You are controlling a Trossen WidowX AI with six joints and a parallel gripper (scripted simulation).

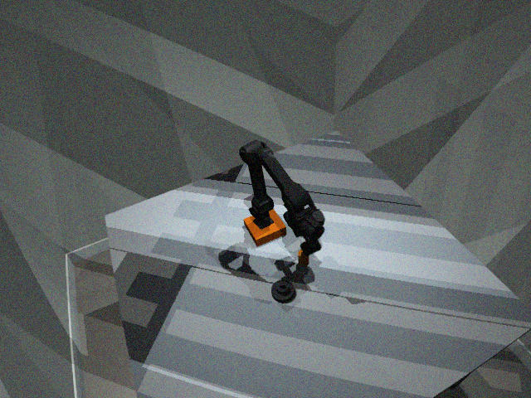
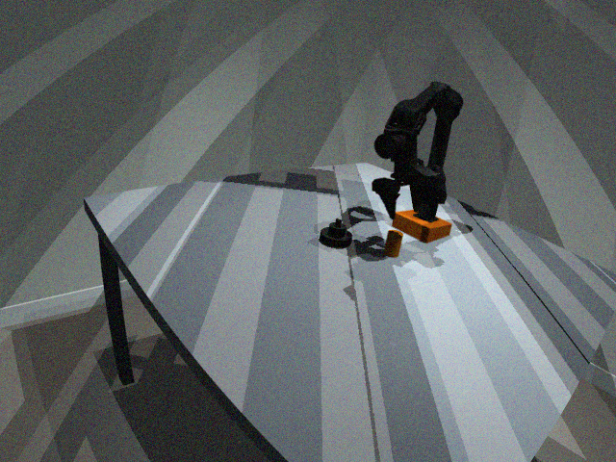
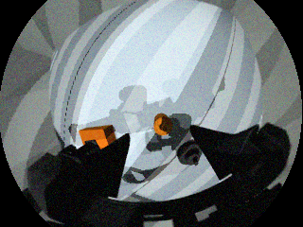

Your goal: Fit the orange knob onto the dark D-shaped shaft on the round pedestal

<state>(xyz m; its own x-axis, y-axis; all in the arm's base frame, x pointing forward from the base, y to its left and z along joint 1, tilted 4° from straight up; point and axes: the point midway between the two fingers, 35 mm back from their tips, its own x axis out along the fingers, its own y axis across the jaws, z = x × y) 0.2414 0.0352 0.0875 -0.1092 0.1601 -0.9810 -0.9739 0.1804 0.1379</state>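
Now: gripper tip 80 mm above the orange knob, 10 mm to the left of it and 10 mm short of it. Also, from my gripper tip: dark round pedestal 150 mm to the right, 80 mm below, 70 mm ahead.
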